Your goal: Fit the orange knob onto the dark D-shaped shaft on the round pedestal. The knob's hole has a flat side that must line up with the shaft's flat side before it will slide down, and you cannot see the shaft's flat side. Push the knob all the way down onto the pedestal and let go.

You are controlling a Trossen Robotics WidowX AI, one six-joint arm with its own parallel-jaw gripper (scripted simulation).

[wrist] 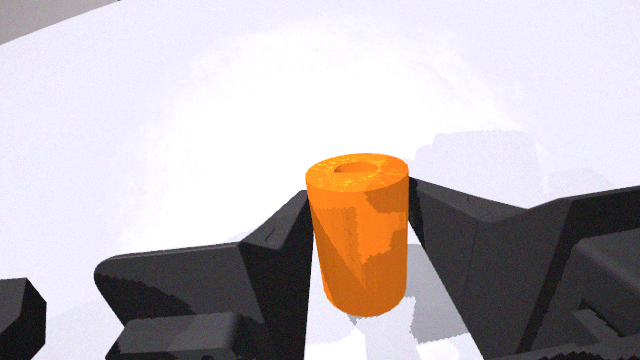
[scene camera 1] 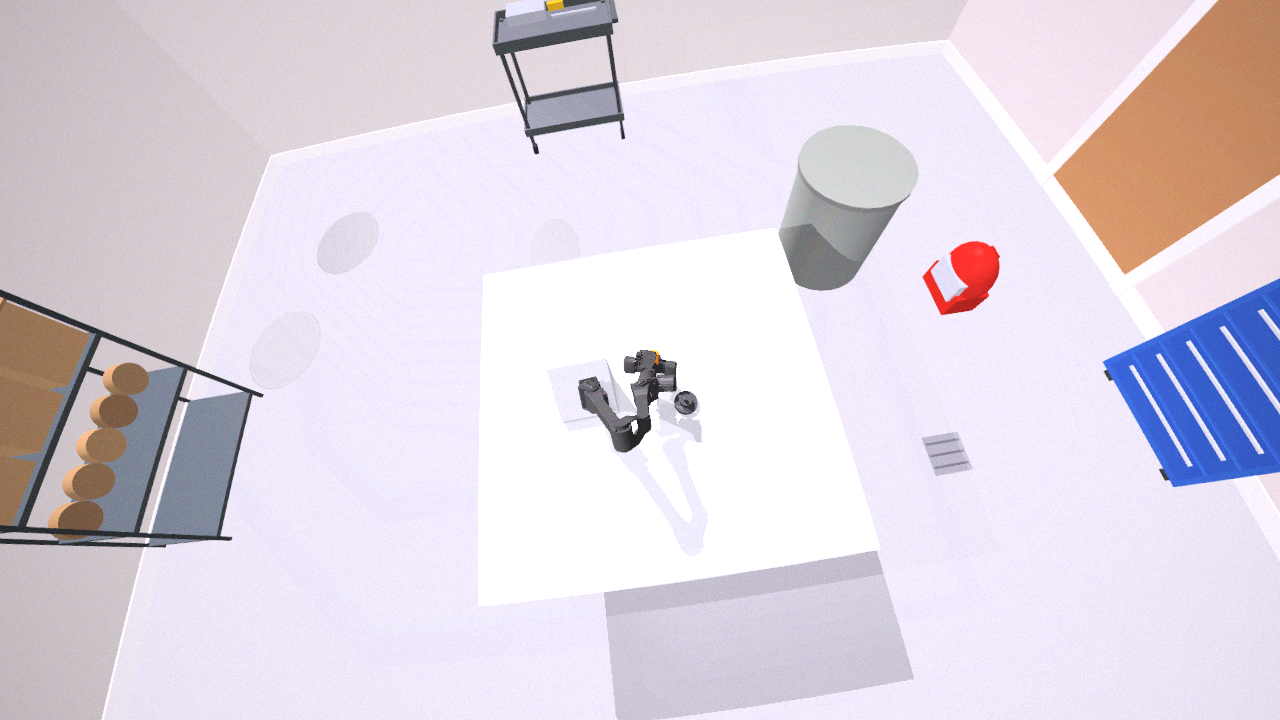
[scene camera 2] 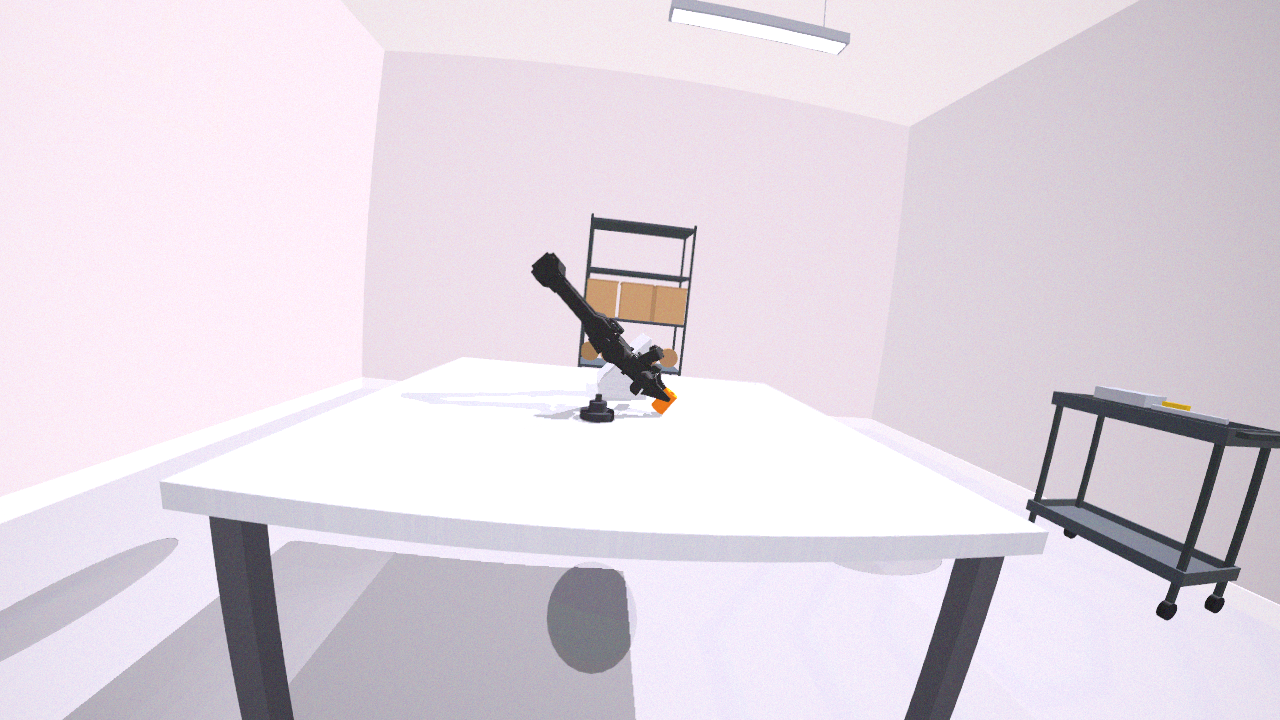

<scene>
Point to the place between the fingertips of my gripper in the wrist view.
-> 354,192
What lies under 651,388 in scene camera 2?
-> My gripper.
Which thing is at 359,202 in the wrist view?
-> An orange knob.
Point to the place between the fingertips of my gripper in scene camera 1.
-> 653,355
</scene>
